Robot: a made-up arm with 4 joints.
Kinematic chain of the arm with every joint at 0, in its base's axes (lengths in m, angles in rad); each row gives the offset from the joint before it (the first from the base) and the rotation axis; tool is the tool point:
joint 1: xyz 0 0 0.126 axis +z
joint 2: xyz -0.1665 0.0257 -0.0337 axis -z
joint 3: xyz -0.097 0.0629 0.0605 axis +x
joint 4: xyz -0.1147 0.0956 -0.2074 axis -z
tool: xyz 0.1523 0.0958 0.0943
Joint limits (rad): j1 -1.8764..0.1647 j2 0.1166..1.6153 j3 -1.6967..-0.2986 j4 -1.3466..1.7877
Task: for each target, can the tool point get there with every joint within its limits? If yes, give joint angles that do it. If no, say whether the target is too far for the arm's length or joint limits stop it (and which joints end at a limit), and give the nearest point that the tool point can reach.
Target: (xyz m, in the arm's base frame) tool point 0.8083 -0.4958 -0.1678
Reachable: no: too far | nearest point 0.3688 -0.1083 -0.0334 | short by 0.601 m
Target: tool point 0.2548 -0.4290 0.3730
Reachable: no: joint limits stop it (at a limit: joint 1, joint 2, joint 3, joint 4) | nearest point 0.2322 -0.2081 -0.0334 | short by 0.463 m
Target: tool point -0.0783 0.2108 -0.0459
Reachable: yes | joints -0.6205 0.2732 -0.8306 0.1606
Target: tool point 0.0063 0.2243 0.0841
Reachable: yes | joints -1.4056 1.1955 -1.4662 0.7768
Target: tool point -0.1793 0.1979 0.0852
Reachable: yes | joints -0.3741 1.2724 -0.5612 1.5331
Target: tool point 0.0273 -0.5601 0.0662
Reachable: no: joint limits stop it (at a limit: joint 1, joint 2, joint 3) | nearest point 0.1691 -0.1953 -0.0363 | short by 0.405 m
